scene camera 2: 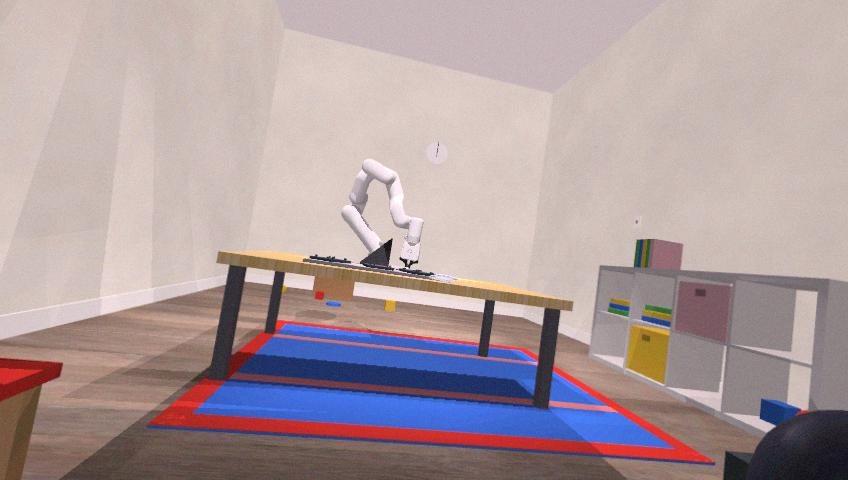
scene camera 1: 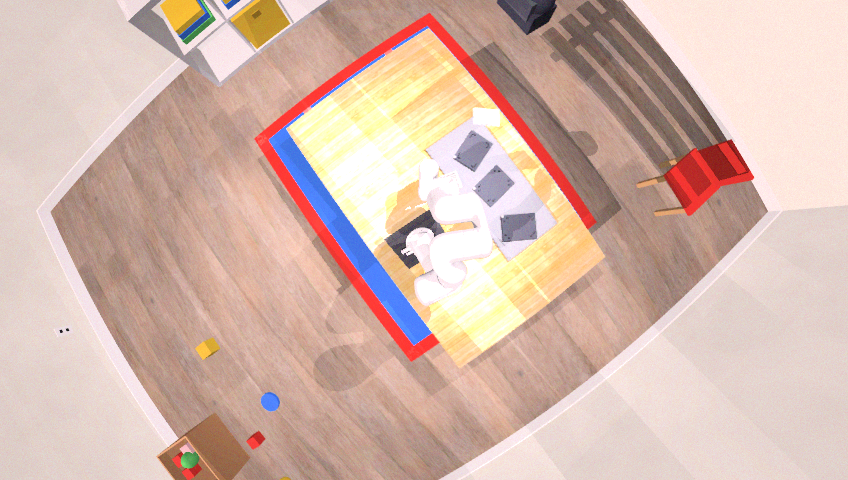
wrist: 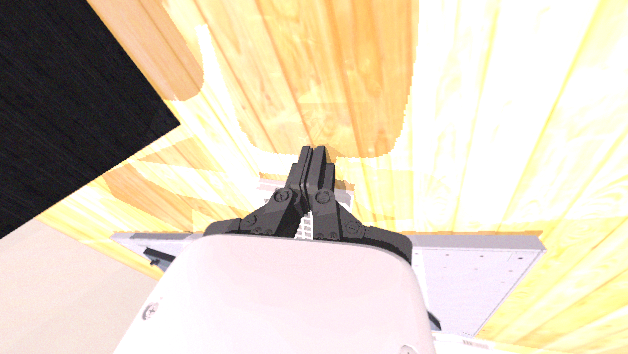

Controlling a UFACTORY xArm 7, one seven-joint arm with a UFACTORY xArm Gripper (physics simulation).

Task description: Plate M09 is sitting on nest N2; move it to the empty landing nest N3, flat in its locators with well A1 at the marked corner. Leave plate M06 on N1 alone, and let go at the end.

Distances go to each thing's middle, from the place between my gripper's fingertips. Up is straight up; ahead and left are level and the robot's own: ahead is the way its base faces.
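Scene:
Dark grey locator pegs (scene camera 1: 514, 227): 20 mm above my hand, 270 mm ahead of it, 370 mm to the right of it.

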